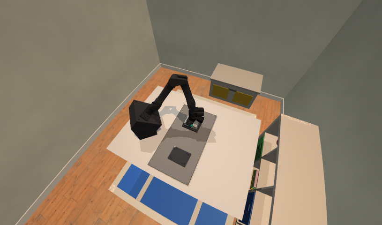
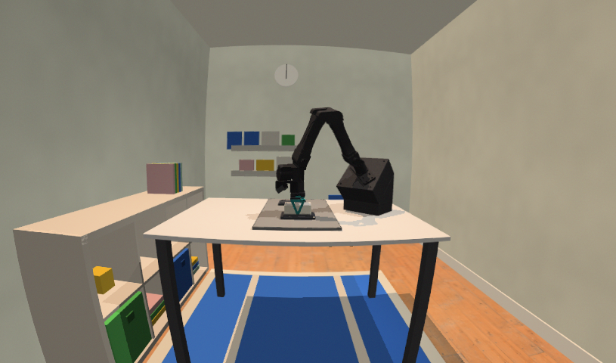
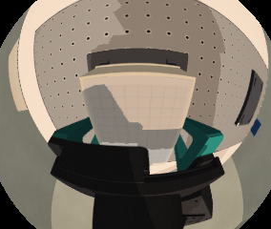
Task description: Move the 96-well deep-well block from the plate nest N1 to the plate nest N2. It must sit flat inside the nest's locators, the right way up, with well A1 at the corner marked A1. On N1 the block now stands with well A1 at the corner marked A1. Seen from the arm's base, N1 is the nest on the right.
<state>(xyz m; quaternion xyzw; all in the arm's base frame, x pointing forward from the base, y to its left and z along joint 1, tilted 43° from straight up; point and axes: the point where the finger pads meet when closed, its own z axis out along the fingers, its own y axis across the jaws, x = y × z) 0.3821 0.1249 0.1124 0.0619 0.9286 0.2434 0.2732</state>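
My hand is 1 cm below the 96-well deep-well block.
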